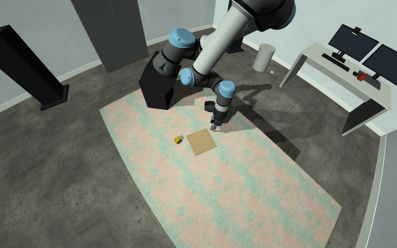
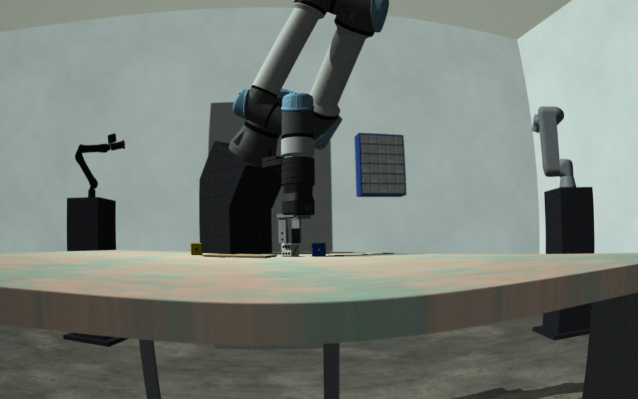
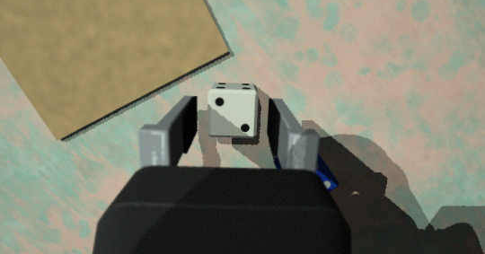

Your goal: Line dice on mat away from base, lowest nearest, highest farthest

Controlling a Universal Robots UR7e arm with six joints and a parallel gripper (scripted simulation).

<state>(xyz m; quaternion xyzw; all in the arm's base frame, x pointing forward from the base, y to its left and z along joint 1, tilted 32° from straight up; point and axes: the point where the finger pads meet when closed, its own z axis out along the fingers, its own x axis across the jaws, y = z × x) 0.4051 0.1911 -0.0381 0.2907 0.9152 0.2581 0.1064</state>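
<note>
Right now the white die is 30 mm below my hand. From my hand the other things lie so: yellow die (230 mm to the right, 30 mm below, 10 mm behind); then blue die (60 mm to the left, 30 mm below, 20 mm behind); then tan mat (110 mm to the right, 50 mm below, 50 mm ahead).
</note>
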